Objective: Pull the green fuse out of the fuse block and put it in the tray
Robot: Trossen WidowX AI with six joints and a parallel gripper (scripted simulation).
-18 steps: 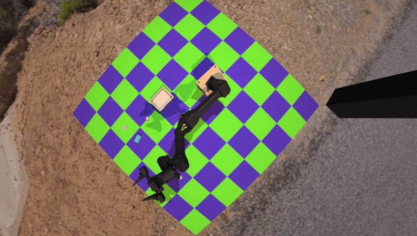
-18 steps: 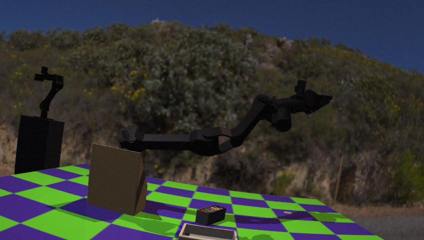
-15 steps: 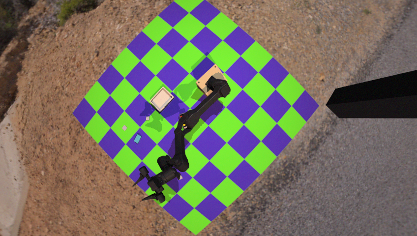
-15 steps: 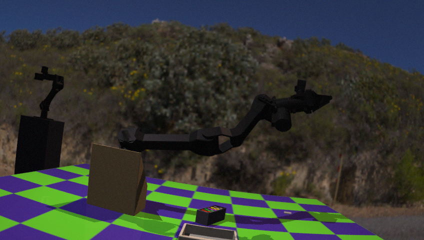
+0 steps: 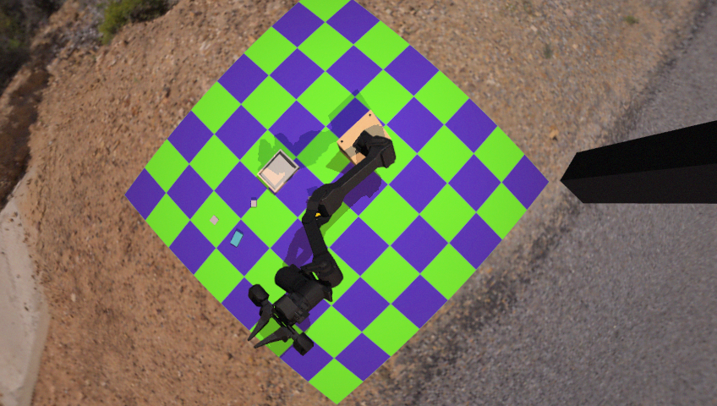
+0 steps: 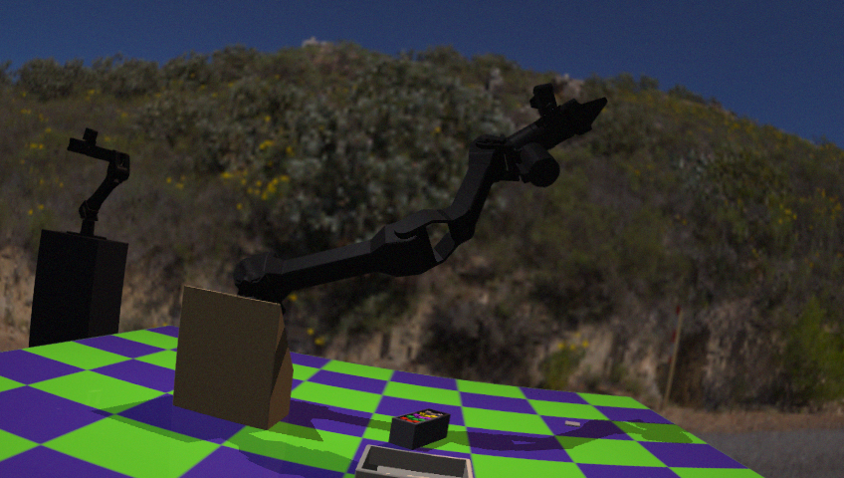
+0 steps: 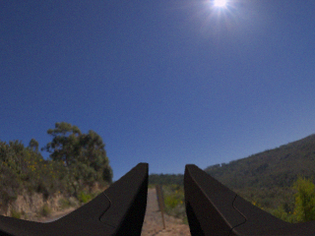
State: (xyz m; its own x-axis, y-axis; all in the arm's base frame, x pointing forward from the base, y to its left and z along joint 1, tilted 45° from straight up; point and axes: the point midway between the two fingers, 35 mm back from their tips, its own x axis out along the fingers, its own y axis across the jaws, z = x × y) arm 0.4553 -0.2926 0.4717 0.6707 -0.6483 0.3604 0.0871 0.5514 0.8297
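The green fuse is 280 mm behind my gripper tip, 120 mm to the right of it and 600 mm below it. The rest, counted from my gripper tip: cyan block 20 mm ahead, 290 mm to the right, 620 mm below; cream tray 290 mm behind, 310 mm to the right, 620 mm below.
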